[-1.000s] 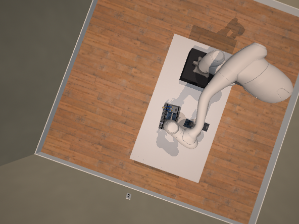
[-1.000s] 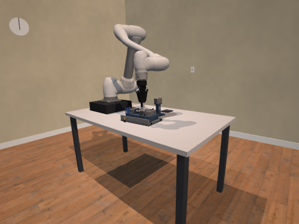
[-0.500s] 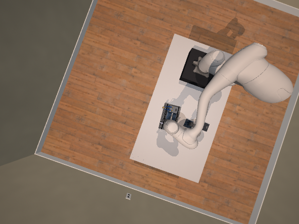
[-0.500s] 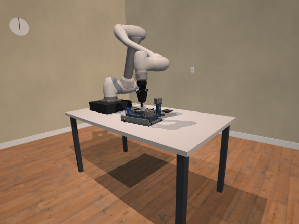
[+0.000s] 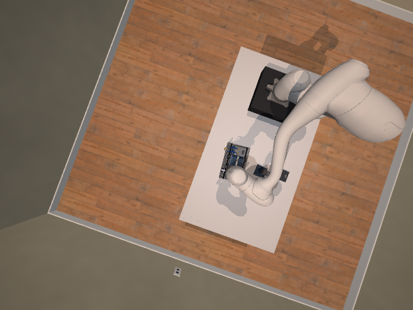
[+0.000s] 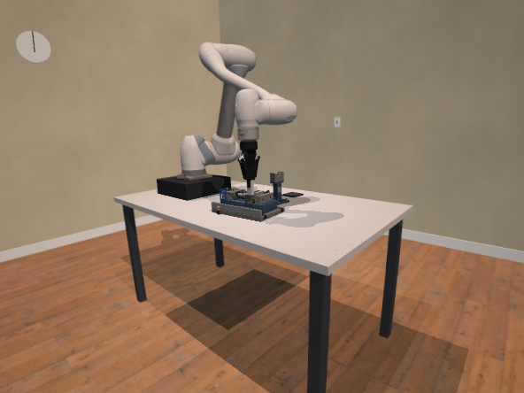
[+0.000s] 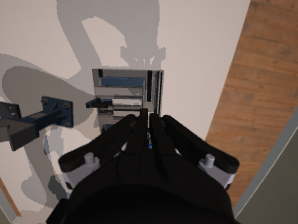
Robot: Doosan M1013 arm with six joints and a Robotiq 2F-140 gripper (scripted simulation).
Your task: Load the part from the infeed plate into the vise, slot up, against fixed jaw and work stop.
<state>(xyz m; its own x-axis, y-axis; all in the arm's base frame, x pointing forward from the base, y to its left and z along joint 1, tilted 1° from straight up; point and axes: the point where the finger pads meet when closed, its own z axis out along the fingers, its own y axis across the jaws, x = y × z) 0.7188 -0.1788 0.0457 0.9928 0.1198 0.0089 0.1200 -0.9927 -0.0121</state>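
The part is 10 mm behind my hand, 40 mm to the left of it and 40 mm below it. Round my hand: vise base 80 mm behind, 50 mm to the left, 100 mm below.
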